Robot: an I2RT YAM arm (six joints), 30 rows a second.
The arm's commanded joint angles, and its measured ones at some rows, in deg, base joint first. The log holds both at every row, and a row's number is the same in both.
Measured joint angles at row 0:
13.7, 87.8, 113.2, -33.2, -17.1, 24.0
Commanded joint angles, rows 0 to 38:
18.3, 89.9, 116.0, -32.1, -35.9, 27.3
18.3, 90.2, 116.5, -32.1, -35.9, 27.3
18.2, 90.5, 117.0, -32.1, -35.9, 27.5
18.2, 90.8, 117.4, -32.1, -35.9, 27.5
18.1, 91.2, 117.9, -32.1, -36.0, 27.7
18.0, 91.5, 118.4, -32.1, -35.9, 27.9
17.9, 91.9, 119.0, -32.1, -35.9, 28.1
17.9, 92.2, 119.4, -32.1, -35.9, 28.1
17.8, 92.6, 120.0, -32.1, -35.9, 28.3
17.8, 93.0, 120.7, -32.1, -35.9, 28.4
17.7, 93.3, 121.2, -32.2, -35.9, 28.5
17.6, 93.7, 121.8, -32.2, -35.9, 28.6
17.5, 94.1, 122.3, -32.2, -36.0, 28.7
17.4, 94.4, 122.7, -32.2, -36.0, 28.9
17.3, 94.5, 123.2, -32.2, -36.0, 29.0
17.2, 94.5, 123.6, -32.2, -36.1, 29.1
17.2, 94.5, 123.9, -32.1, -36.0, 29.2
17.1, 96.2, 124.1, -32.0, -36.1, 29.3
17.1, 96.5, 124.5, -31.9, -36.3, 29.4
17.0, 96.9, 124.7, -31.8, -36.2, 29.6
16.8, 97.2, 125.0, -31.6, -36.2, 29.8
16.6, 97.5, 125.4, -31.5, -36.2, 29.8
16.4, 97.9, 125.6, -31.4, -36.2, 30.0
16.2, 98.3, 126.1, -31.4, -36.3, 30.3
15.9, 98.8, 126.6, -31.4, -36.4, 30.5
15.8, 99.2, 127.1, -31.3, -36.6, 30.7
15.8, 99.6, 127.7, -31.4, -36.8, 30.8
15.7, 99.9, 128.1, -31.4, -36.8, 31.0
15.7, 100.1, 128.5, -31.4, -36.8, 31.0
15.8, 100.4, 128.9, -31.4, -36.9, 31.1
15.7, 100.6, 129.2, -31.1, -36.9, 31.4
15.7, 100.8, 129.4, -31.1, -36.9, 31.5
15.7, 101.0, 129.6, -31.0, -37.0, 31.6
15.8, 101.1, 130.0, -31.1, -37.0, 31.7
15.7, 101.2, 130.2, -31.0, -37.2, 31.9
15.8, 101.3, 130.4, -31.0, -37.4, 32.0
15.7, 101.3, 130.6, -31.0, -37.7, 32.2
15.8, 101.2, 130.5, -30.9, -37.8, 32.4
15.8, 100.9, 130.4, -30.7, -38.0, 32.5
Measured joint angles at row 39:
10.9, 100.2, 128.7, -32.9, -20.3, 29.1
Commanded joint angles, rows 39 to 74:
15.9, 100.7, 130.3, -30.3, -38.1, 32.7
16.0, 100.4, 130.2, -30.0, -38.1, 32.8
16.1, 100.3, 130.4, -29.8, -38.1, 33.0
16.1, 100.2, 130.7, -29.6, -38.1, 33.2
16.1, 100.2, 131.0, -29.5, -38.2, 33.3
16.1, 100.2, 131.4, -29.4, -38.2, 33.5
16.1, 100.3, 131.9, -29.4, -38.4, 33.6
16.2, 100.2, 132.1, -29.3, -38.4, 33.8
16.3, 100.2, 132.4, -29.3, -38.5, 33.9
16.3, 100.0, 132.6, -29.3, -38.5, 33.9
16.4, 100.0, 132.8, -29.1, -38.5, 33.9
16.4, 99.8, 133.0, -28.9, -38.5, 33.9
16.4, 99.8, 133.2, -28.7, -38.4, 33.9
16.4, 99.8, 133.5, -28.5, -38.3, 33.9
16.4, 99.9, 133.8, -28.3, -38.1, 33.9
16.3, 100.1, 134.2, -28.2, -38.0, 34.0
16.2, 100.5, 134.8, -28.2, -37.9, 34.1
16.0, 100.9, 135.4, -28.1, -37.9, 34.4
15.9, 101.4, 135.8, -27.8, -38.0, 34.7
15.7, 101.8, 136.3, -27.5, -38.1, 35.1
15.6, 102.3, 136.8, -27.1, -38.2, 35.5
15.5, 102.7, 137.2, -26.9, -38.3, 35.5
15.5, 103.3, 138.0, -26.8, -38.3, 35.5
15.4, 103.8, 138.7, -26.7, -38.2, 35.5
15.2, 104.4, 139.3, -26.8, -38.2, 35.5
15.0, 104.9, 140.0, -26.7, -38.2, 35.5
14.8, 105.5, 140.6, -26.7, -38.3, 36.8
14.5, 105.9, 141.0, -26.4, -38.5, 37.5
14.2, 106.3, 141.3, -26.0, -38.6, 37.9
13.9, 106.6, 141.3, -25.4, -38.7, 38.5
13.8, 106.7, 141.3, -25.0, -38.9, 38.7
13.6, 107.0, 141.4, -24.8, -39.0, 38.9
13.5, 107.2, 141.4, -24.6, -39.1, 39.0
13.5, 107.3, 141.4, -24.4, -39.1, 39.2
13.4, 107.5, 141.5, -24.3, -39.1, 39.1
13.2, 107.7, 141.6, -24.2, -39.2, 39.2
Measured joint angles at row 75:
8.6, 107.4, 139.2, -28.8, -21.9, 35.3
